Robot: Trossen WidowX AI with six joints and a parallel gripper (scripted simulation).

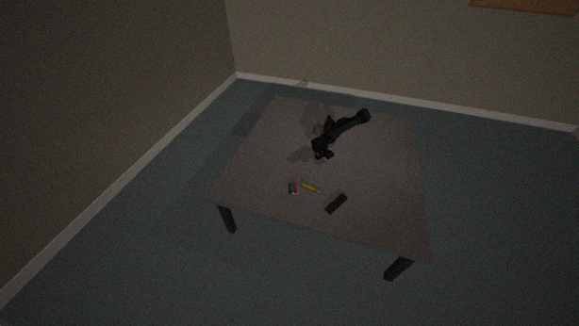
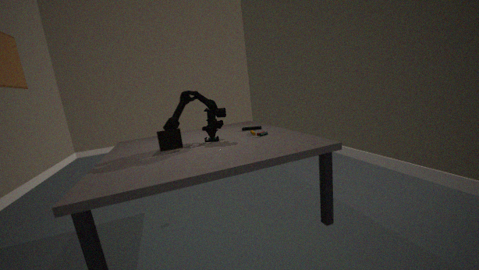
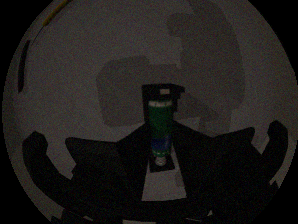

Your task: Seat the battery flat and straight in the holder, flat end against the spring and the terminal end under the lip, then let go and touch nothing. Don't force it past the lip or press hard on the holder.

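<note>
Right now my gripper tip is 1 cm below the battery. Round my gripper tip: yellow screwdriver: 31 cm ahead.
</note>
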